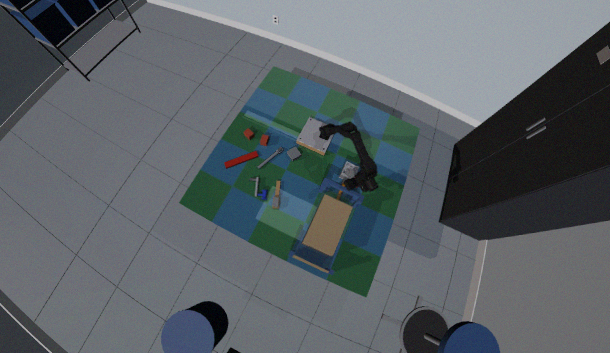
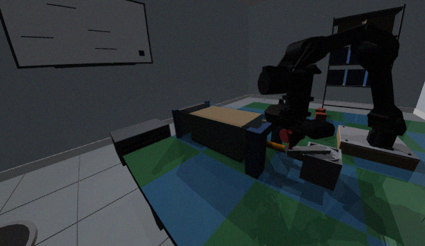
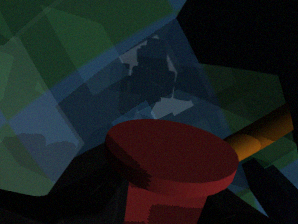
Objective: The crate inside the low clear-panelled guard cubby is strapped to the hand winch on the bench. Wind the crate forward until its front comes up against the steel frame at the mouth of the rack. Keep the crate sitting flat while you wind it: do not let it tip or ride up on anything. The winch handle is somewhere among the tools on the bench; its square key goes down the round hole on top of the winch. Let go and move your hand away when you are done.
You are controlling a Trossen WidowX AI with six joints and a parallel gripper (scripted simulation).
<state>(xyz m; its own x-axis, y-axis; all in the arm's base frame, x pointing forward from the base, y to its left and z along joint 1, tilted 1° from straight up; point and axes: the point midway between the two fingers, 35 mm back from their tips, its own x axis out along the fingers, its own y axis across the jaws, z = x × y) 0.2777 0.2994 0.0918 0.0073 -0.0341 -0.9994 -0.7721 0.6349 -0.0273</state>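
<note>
My gripper tip is now 3 cm past the grey crank arm, 2 cm to the left of it and 1 cm above it. Round my gripper tip: red knob (2 cm above); blue steel frame (7 cm ahead, 6 cm to the right, 1 cm below); grey winch (10 cm behind, 6 cm to the right, 8 cm below).
</note>
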